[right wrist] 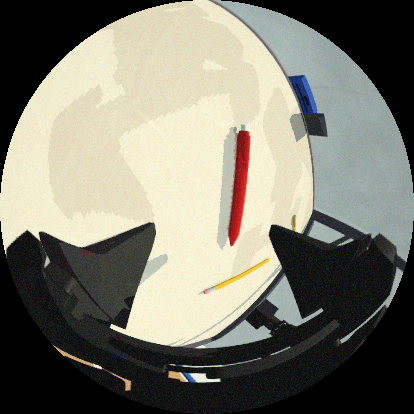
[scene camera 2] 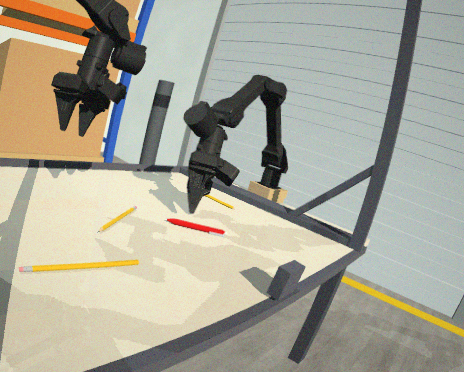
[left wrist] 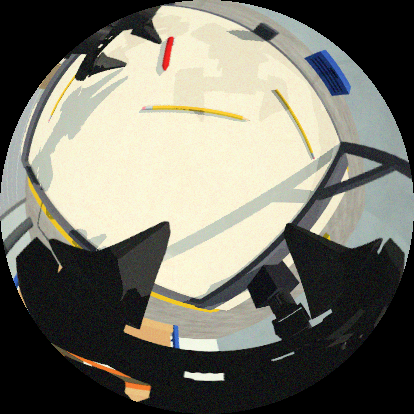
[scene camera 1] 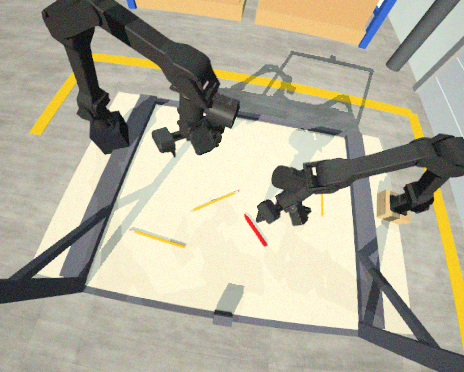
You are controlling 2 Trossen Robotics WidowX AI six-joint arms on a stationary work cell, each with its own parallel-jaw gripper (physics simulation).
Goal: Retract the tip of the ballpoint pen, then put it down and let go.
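The red ballpoint pen lies flat on the pale table. In scene camera 2 a thin point shows at its left end; in the right wrist view a grey button shows at its upper end. My right gripper is open and empty, above the table near the pen's pointed end, and does not touch it. My left gripper is open and empty, high over the far left of the table and well away from the pen.
Yellow pencils lie around the pen: one to its left, one farther left, one beyond the right gripper. A dark block sits at the front edge. Dark frame bars border the table.
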